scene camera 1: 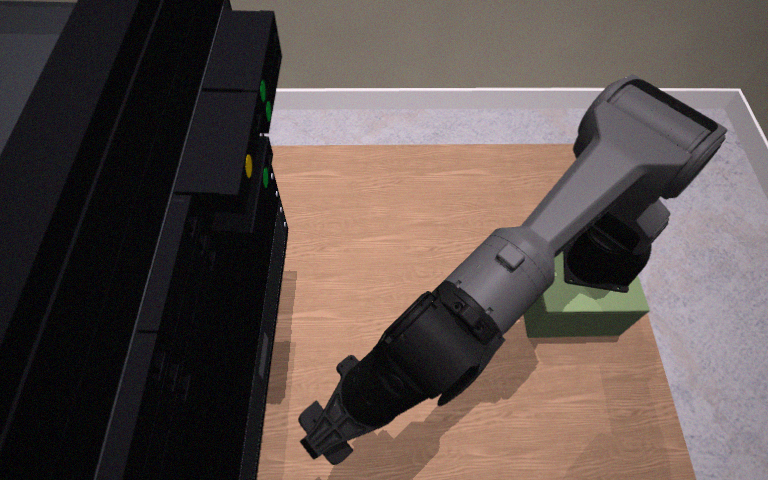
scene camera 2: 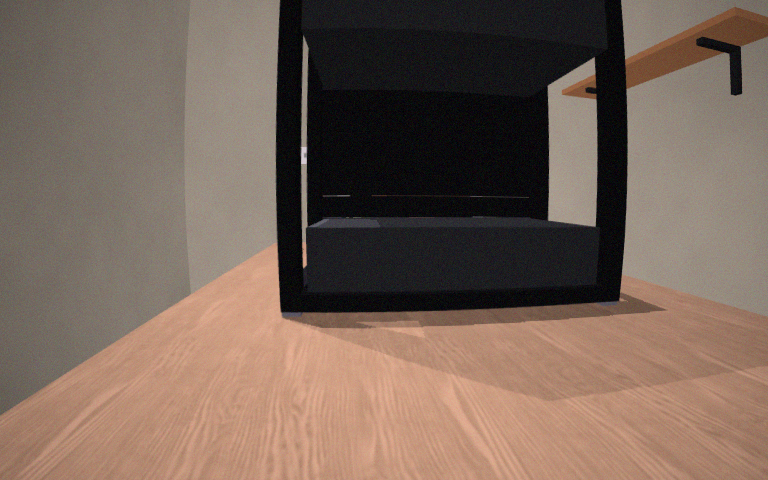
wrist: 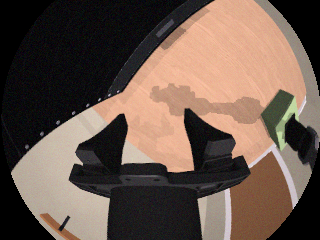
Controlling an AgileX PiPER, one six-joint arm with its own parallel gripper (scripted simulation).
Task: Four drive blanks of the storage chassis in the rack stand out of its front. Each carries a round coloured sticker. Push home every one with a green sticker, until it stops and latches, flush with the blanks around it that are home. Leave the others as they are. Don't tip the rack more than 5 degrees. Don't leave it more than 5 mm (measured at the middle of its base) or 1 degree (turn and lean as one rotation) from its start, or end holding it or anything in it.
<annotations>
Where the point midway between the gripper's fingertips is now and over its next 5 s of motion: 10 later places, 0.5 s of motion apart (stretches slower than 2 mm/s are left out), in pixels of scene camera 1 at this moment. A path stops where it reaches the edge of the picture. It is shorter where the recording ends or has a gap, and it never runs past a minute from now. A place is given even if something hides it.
My gripper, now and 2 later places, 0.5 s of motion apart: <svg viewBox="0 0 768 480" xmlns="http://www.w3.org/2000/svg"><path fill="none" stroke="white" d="M342 414L347 426L363 458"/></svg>
</annotations>
